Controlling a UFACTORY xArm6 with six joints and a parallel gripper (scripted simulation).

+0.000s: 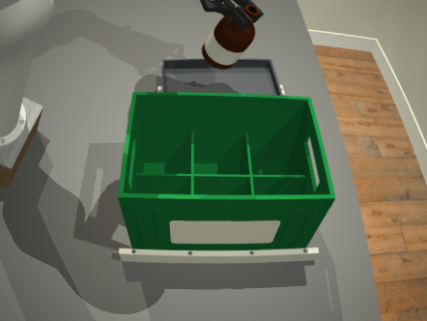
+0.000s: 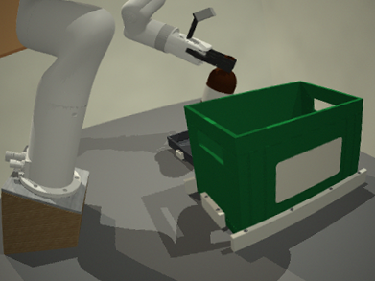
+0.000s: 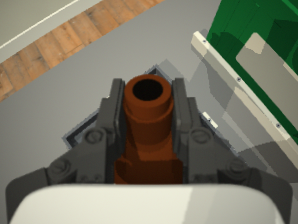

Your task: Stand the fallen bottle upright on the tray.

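My hand is 10 mm past the brown bottle, 10 mm to the right of it and 50 mm above it. The rest, counted from my hand: green crate 80 mm behind, 260 mm to the right, 120 mm below; then dark grey tray 30 mm behind, 10 mm to the left, 200 mm below.
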